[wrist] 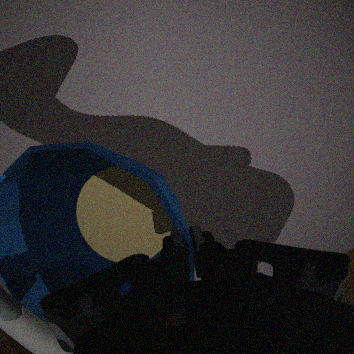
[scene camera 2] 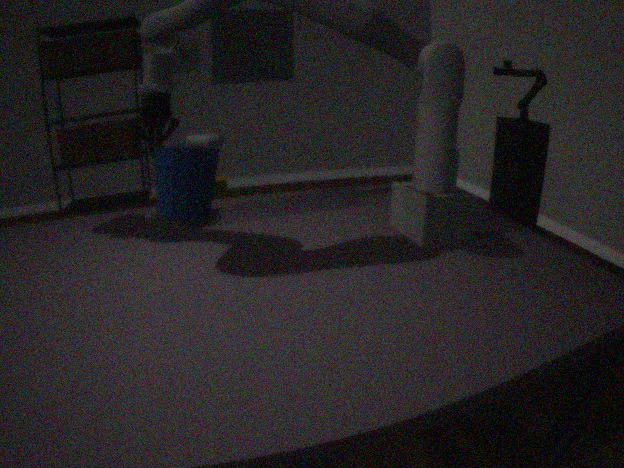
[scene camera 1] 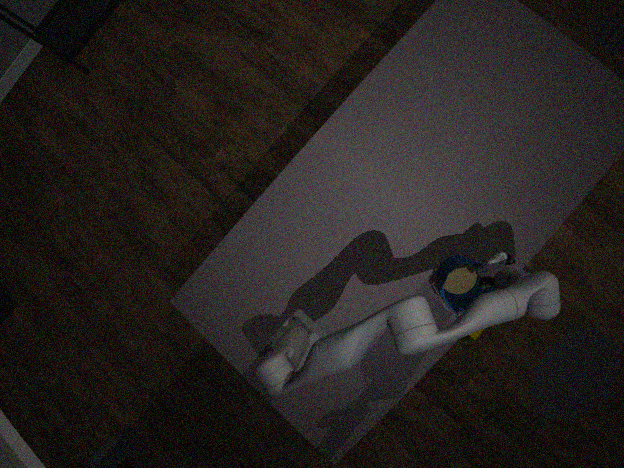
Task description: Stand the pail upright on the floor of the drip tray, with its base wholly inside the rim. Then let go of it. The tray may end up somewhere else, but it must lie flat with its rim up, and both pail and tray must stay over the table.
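Frame: origin at the arm's base, x ahead, y left, z up, level; metres.
Seen in the pictures: gripper, fingertip midpoint: (wrist: 185,239) (scene camera 2: 155,157); arm's base, link origin: (scene camera 2: 431,188) (scene camera 1: 296,339).
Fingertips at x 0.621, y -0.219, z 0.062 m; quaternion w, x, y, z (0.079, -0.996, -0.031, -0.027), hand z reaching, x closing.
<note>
Pixels of each thing's top centre, then the offset from my fingertips to it. Level surfaces: height alone.
- blue pail, top centre: (wrist: 66,265) (scene camera 2: 183,140) (scene camera 1: 472,286) 0.075 m back, 0.007 m right, 0.036 m up
- yellow drip tray, top centre: (scene camera 2: 192,177) (scene camera 1: 498,321) 0.070 m back, 0.190 m right, 0.103 m down
- table, surface height: 0.167 m down
The blue pail (scene camera 1: 456,303) (scene camera 2: 185,181) (wrist: 10,215) stands roughly upright near the table's edge, mouth up; its round inner bottom looks pale yellow. Its white handle grip (scene camera 2: 201,139) shows at the rim in scene camera 2. My gripper (scene camera 1: 481,273) (scene camera 2: 157,141) (wrist: 185,239) points down at the rim, its fingers close together with the pail's wall between them. The yellow drip tray (scene camera 1: 475,334) (scene camera 2: 220,186) is mostly hidden by the arm and pail; in scene camera 2 it shows behind the pail. Whether the pail's base overlaps the tray is hidden.
The arm (scene camera 1: 352,347) reaches along the table (scene camera 2: 302,352) from its base block (scene camera 2: 407,214). The table's edge runs close by the pail and tray. A shelf rack (scene camera 2: 47,118) and a dark cabinet (scene camera 2: 519,166) stand in the background.
</note>
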